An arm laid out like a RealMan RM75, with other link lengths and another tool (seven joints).
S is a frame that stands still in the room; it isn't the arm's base.
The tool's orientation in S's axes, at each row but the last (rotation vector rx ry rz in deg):
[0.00, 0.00, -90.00]
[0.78, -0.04, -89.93]
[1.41, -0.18, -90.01]
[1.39, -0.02, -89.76]
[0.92, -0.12, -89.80]
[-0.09, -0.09, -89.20]
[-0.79, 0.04, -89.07]
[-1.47, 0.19, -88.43]
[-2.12, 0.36, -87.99]
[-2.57, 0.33, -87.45]
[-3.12, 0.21, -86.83]
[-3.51, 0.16, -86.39]
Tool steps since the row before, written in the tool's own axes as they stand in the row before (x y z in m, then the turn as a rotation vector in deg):
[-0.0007, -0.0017, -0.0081, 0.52, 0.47, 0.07]
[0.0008, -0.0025, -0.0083, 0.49, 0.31, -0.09]
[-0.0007, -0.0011, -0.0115, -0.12, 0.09, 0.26]
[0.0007, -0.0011, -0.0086, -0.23, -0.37, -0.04]
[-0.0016, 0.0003, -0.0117, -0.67, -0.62, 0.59]
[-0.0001, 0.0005, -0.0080, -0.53, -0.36, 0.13]
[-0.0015, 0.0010, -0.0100, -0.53, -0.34, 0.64]
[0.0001, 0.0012, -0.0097, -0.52, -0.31, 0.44]
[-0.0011, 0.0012, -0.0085, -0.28, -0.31, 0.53]
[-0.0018, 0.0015, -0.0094, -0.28, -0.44, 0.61]
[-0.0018, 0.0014, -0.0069, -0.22, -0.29, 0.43]
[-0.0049, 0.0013, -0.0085, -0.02, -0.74, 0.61]
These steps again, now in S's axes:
[-0.0017, 0.0007, -0.0081, 0.47, -0.52, 0.07]
[-0.0024, -0.0007, -0.0083, 0.31, -0.49, -0.09]
[-0.0009, 0.0009, -0.0115, 0.09, 0.12, 0.26]
[-0.0010, -0.0006, -0.0086, -0.37, 0.23, -0.04]
[0.0004, 0.0017, -0.0117, -0.63, 0.66, 0.59]
[0.0005, 0.0001, -0.0080, -0.37, 0.53, 0.13]
[0.0009, 0.0014, -0.0100, -0.34, 0.53, 0.64]
[0.0010, -0.0002, -0.0097, -0.32, 0.52, 0.44]
[0.0009, 0.0010, -0.0085, -0.31, 0.28, 0.53]
[0.0011, 0.0016, -0.0095, -0.43, 0.28, 0.62]
[0.0010, 0.0016, -0.0070, -0.29, 0.22, 0.43]
[0.0006, 0.0046, -0.0087, -0.71, 0.00, 0.64]

